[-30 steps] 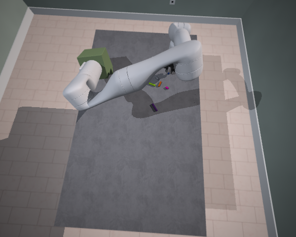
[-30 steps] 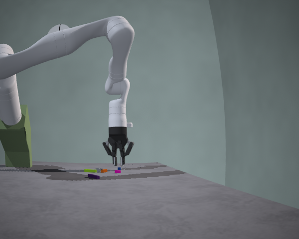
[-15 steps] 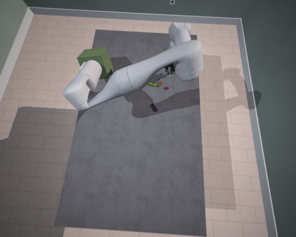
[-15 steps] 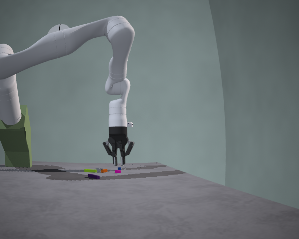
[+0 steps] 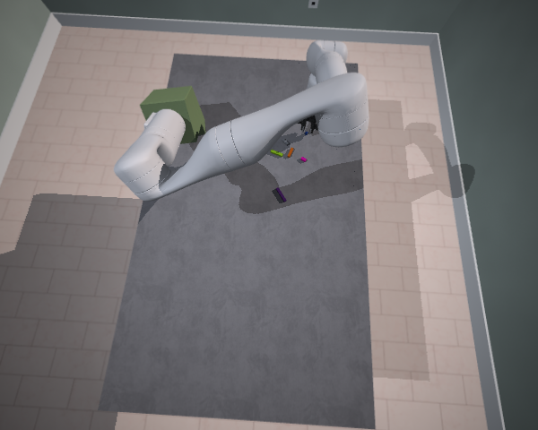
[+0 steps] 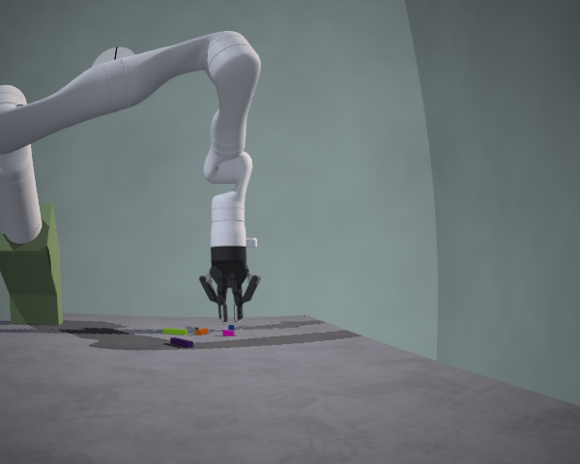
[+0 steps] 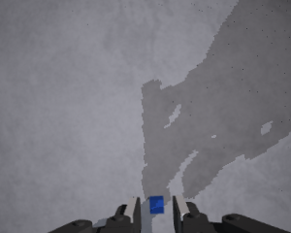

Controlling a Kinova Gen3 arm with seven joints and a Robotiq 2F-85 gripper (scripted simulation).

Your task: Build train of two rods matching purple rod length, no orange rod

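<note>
The blue rod lies 3 cm below my hand. Round my hand: magenta rod 12 cm to the right, 3 cm below, 2 cm behind; then grey rod 9 cm behind, 4 cm to the right, 3 cm below; then orange rod 9 cm to the right, 7 cm behind, 3 cm below.
</note>
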